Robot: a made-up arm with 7 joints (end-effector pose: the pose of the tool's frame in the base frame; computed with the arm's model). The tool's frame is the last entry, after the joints. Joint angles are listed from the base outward.
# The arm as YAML. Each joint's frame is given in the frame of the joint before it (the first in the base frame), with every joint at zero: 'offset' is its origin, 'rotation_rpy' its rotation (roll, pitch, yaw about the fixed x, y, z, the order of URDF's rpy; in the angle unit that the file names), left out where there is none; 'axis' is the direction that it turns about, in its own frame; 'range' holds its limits. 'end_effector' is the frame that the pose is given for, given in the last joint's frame.
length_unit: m
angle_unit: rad
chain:
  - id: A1
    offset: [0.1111, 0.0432, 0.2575]
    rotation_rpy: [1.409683, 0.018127, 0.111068]
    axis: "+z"
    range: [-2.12, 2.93]
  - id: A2
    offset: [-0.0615, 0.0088, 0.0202]
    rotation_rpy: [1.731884, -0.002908, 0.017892]
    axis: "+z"
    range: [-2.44, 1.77]
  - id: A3
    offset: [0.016, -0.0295, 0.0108]
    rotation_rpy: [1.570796, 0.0, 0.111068]
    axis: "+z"
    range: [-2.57, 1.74]
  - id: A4
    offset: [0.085, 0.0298, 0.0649]
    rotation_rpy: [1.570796, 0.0, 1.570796]
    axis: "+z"
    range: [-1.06, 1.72]
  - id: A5
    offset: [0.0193, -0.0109, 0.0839]
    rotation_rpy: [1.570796, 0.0, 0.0]
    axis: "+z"
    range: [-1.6, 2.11]
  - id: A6
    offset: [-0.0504, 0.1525, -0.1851]
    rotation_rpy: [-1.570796, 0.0, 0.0]
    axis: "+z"
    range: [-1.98, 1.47]
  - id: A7
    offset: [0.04, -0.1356, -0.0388]
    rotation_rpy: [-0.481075, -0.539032, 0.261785]
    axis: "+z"
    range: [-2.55, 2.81]
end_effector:
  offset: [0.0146, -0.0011, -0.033]
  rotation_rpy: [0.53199, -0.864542, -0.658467]
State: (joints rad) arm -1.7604 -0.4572 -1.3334 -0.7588 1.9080 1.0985 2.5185
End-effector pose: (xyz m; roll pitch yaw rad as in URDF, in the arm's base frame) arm 0.3372 0.3059 0.1919 0.6973 -0.3987 -2.9782
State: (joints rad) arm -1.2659 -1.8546 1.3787 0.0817 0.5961 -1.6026 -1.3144
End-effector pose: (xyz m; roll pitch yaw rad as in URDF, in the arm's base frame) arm -0.0589 0.2444 0.4868 -1.2575 -0.5497 2.0902
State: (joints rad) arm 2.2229 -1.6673 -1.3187 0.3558 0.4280 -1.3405 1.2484
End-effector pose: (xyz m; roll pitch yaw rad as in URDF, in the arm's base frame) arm 0.0862 -0.1429 0.0247 -1.7412 0.9027 2.8820
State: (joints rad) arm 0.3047 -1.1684 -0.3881 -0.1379 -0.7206 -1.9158 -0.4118
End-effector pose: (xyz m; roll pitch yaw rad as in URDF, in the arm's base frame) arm -0.1154 0.4372 0.3836 -2.5835 0.1068 1.3263
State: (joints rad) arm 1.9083 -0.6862 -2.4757 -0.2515 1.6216 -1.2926 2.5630
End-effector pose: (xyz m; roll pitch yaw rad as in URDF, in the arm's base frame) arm 0.1227 0.1734 0.0852 2.1081 1.3239 1.9834
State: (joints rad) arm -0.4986 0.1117 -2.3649 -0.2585 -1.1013 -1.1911 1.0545
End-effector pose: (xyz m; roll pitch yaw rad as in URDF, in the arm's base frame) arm 0.0659 0.2168 0.6106 -0.4787 -0.1498 -0.2380
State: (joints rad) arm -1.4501 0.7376 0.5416 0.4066 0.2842 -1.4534 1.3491
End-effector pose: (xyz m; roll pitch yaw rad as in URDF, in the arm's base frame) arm 0.1735 -0.1316 0.0823 -2.1315 0.6846 -2.8245
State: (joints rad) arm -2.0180 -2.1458 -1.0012 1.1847 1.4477 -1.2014 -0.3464
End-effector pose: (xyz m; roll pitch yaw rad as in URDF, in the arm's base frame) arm 0.1838 -0.0016 0.3152 -1.2985 1.2435 -2.5342
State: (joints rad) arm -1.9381 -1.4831 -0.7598 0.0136 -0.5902 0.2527 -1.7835
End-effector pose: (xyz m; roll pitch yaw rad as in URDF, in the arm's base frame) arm 0.2207 0.3251 0.3061 -0.3164 0.9172 0.1162
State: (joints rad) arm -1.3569 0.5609 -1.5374 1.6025 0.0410 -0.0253 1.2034
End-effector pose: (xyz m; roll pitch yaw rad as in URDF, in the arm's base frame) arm 0.3703 0.1051 0.2877 1.4239 -0.6671 0.6315
